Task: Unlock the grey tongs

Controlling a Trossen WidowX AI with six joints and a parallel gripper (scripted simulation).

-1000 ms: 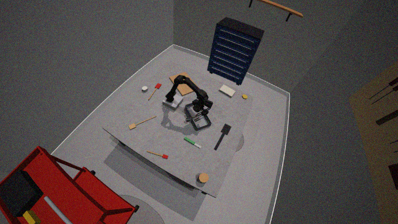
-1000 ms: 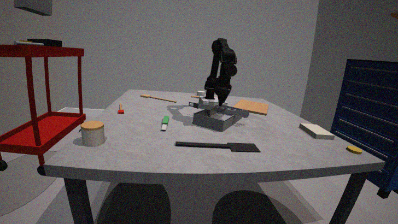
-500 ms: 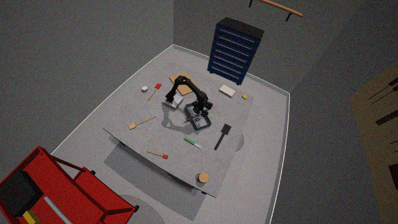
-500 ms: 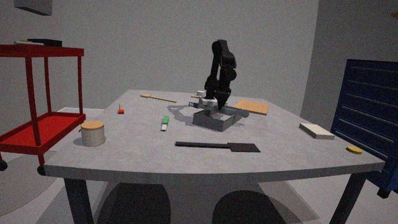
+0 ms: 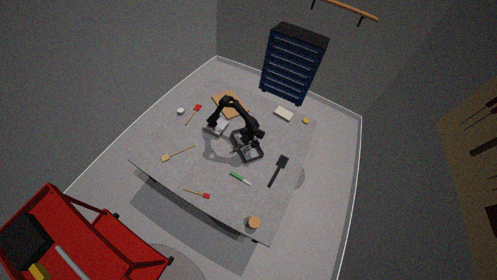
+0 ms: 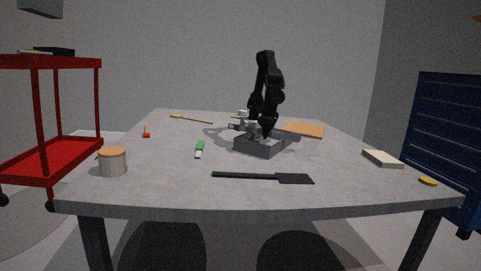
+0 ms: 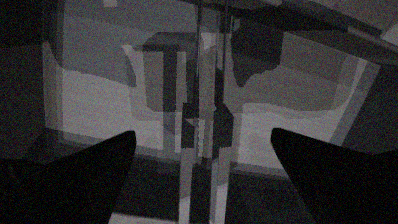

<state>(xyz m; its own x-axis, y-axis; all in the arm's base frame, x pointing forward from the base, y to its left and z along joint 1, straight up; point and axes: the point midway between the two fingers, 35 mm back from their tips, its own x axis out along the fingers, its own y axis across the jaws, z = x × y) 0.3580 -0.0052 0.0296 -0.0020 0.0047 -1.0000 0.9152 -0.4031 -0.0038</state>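
Right now my gripper tip is 2 cm above the roasting tin and 1 cm past it. Also, from my gripper tip: wooden board 39 cm behind, 35 cm to the left, 4 cm below; then green-handled tool 28 cm to the right, 10 cm ahead, 4 cm below; then black spatula 31 cm ahead, 5 cm to the right, 5 cm below.
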